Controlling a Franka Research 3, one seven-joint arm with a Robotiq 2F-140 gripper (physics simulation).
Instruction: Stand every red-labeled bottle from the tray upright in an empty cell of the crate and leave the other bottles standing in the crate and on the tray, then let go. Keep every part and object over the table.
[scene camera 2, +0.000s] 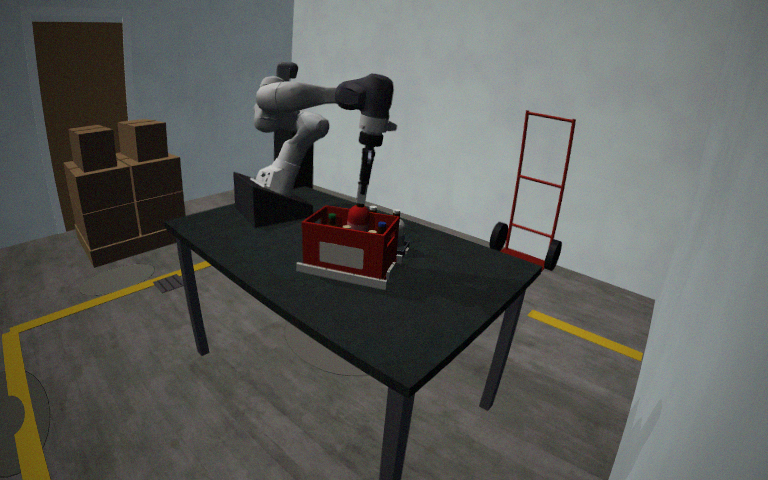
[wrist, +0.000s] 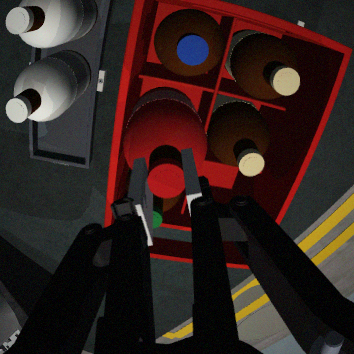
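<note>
A red-labeled bottle (scene camera 2: 357, 217) (wrist: 165, 125) with a red cap is upright and partly down in a tray-side cell of the red crate (scene camera 2: 311, 249) (wrist: 220, 174). My gripper (scene camera 2: 360, 202) (wrist: 166, 169) is shut on its neck from above. The bottle's base is hidden. In the crate stand a blue-capped bottle (scene camera 2: 382, 225) (wrist: 192, 50), two cream-capped bottles (wrist: 286, 81) (wrist: 251, 164) and a green-capped bottle (scene camera 2: 331, 216) (wrist: 157, 219), mostly hidden. Two white bottles (wrist: 55, 20) (wrist: 50, 90) stand on the dark tray (wrist: 60, 140) beside the crate.
White strips (scene camera 2: 339, 275) run along the crate's base on the dark table (scene camera 2: 453, 316). A black angled panel (scene camera 2: 280, 206) stands near the arm's base. Stacked cartons (scene camera 2: 107, 198) and a red hand truck (scene camera 2: 541, 181) stand off the table.
</note>
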